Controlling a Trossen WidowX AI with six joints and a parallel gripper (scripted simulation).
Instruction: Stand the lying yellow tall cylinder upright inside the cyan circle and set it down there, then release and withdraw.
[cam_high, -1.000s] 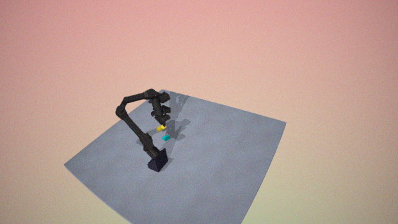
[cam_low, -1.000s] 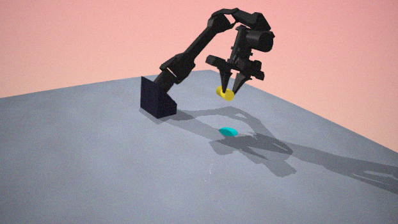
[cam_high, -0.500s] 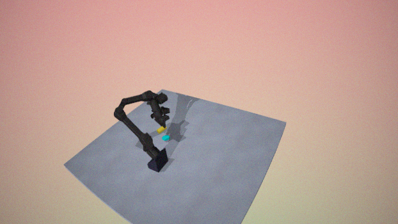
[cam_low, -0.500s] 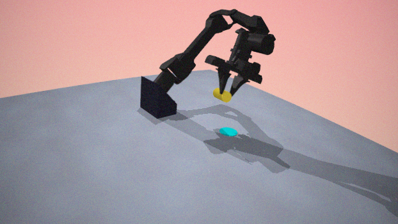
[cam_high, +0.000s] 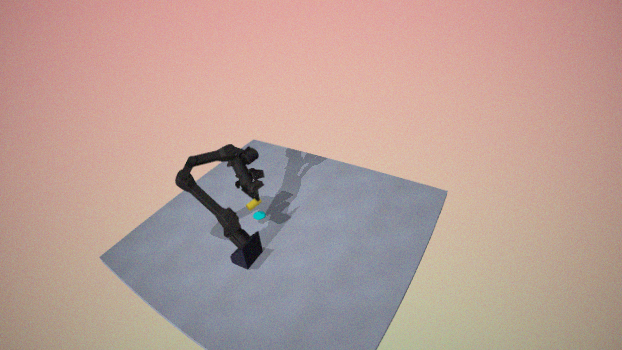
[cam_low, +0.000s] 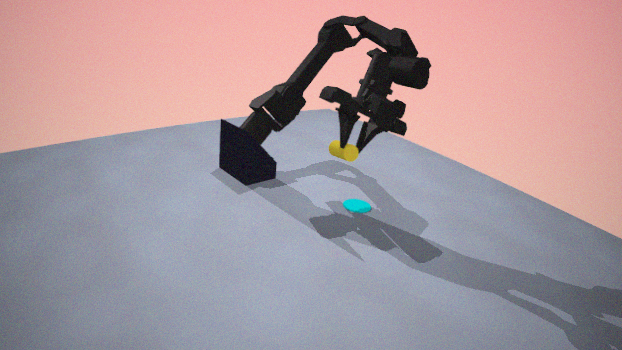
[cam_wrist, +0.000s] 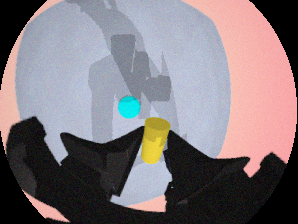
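Now: gripper tip 20 mm short of the cyan circle, 20 mm to the right of it and 120 mm above it. From my gripper tip the other things lie so: yellow tall cylinder (20 mm behind, 10 mm to the left, 10 mm below).
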